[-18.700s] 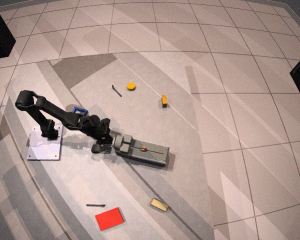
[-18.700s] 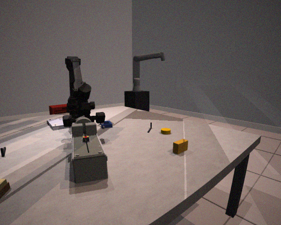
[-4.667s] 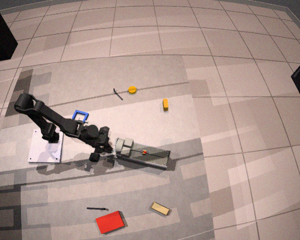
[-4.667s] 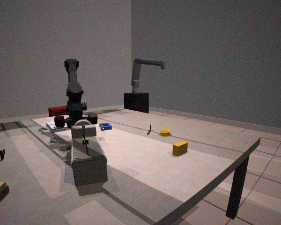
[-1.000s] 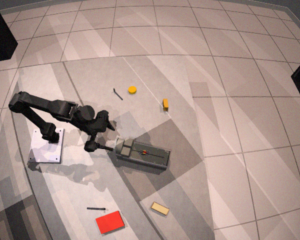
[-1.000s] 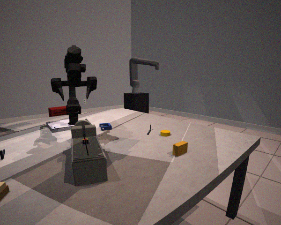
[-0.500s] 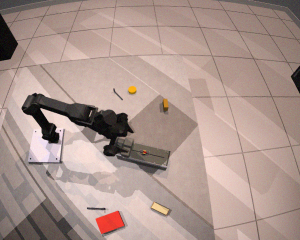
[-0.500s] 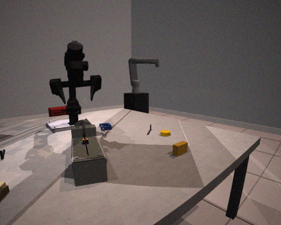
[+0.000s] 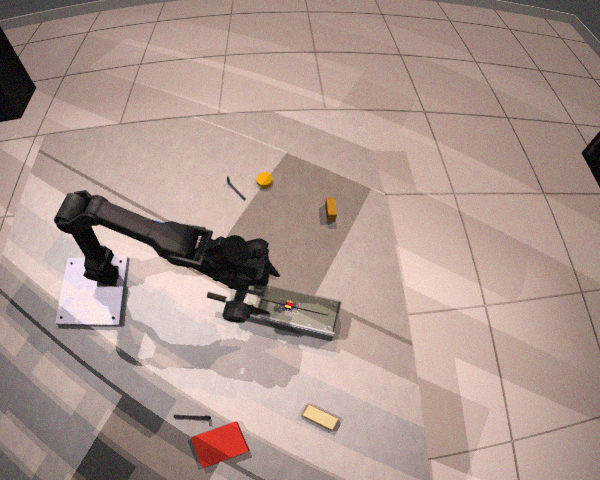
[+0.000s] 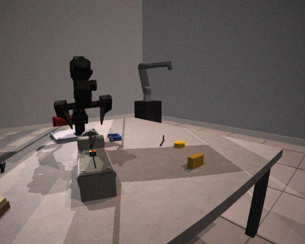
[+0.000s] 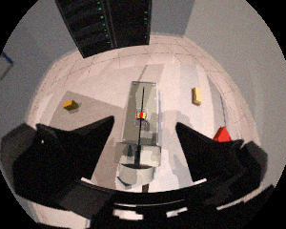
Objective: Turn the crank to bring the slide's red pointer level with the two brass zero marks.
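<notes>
My gripper tip is now 15 cm past the dark crank handle, 9 cm above it and 3 cm to the right of it. Also, from my gripper tip: tan block 28 cm to the right, 14 cm below, 9 cm ahead; then red plate 34 cm to the right, 16 cm behind, 14 cm below; then red pointer 8 cm below, 4 cm ahead.
</notes>
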